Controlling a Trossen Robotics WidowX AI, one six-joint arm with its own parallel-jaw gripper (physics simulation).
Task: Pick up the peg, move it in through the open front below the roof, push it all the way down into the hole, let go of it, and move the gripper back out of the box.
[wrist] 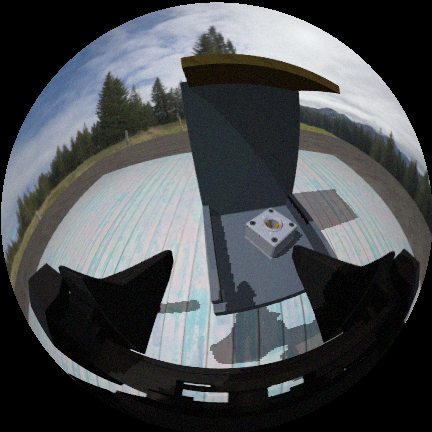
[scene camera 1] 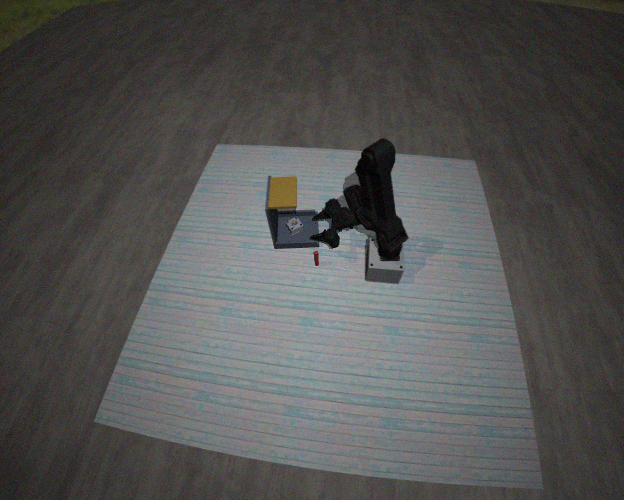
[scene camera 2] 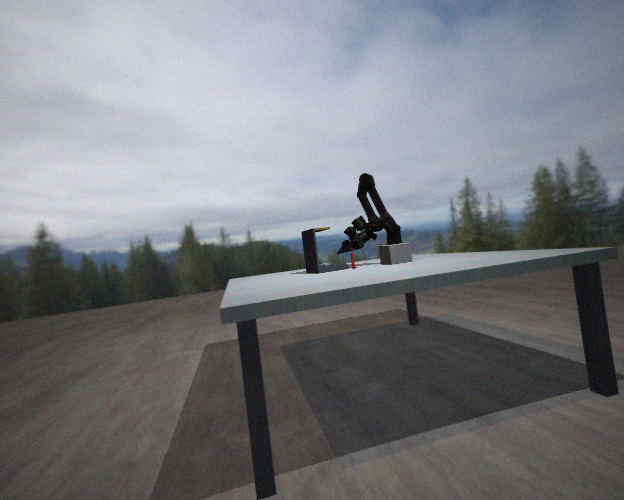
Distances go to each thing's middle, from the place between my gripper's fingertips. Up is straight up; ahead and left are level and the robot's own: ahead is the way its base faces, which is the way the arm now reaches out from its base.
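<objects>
Box (scene camera 1: 282, 239): 20 mm above my hand, 60 mm ahead of it, 50 mm to the right of it. Yellow roof (scene camera 1: 283, 190): 90 mm ahead of my hand, 50 mm to the right, 130 mm above.
</objects>
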